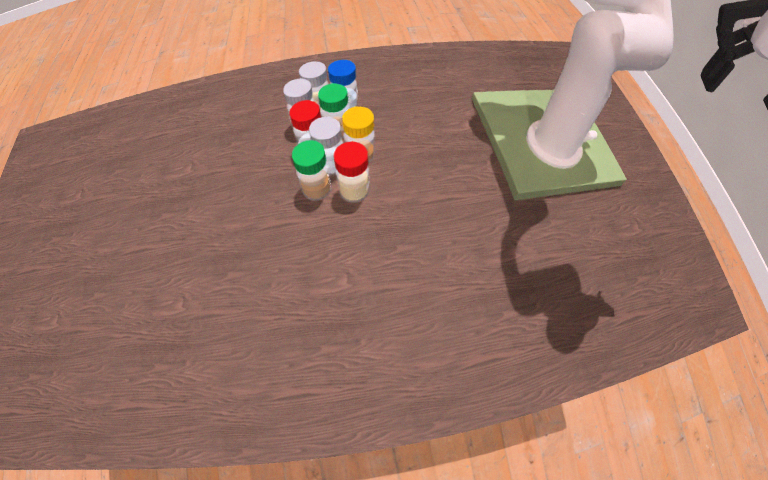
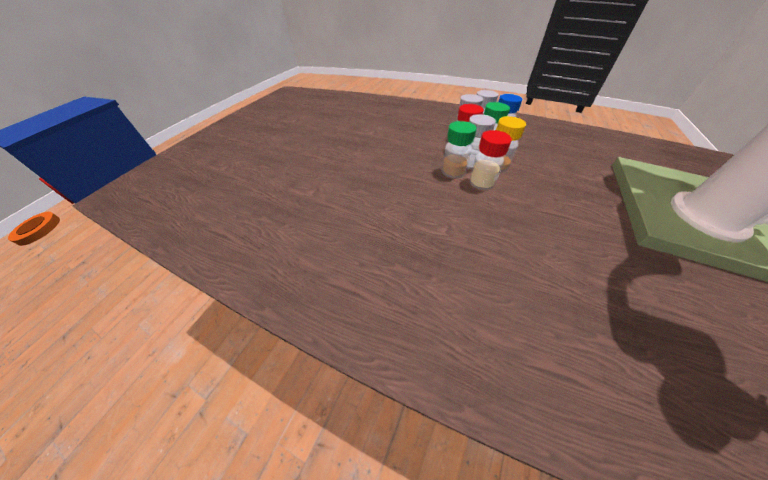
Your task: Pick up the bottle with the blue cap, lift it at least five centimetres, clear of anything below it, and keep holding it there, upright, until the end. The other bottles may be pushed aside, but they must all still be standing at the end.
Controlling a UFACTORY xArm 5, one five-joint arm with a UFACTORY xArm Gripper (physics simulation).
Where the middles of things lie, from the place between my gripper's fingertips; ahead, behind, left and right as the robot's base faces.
My gripper is now 370 mm short of the yellow-capped bottle (image 1: 358, 122), 340 mm above it and 310 mm to the left of it. Round my hand: red-capped bottle (image 1: 303, 113) 450 mm ahead, 360 mm to the right, 340 mm below.
